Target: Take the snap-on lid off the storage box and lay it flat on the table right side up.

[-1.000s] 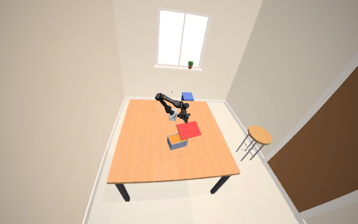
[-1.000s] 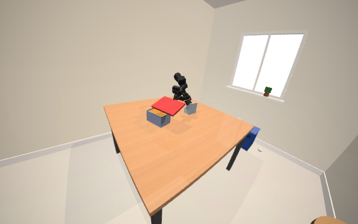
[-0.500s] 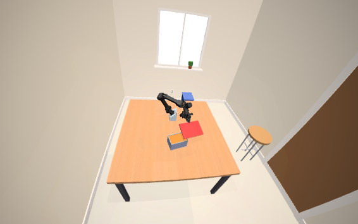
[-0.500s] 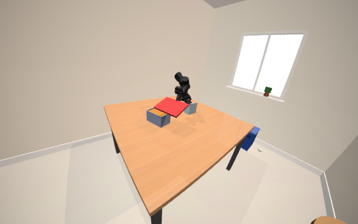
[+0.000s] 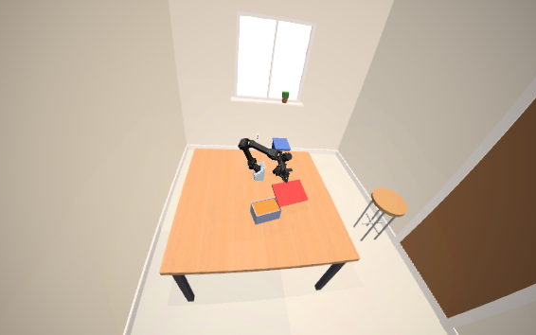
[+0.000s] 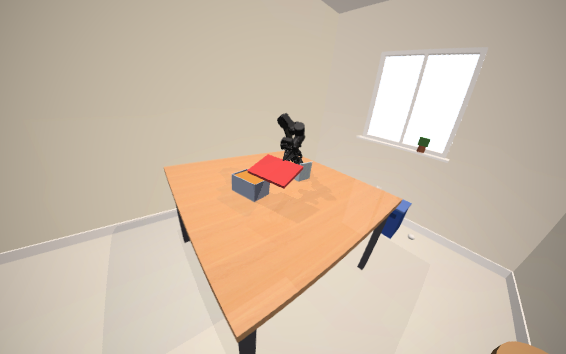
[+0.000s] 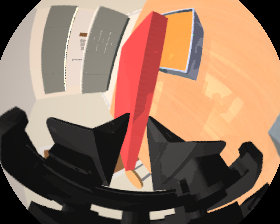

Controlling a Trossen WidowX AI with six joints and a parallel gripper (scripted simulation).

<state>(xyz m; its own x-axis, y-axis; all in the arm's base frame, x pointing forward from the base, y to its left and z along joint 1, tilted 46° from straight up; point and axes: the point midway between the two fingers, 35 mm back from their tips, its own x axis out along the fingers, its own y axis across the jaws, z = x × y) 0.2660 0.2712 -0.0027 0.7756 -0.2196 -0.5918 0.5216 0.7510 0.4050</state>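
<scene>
My gripper tip is 7 cm short of the red lid, 3 cm to the right of it and 2 cm above it. Round my gripper tip: storage box 13 cm ahead, 14 cm to the right, 18 cm below.
</scene>
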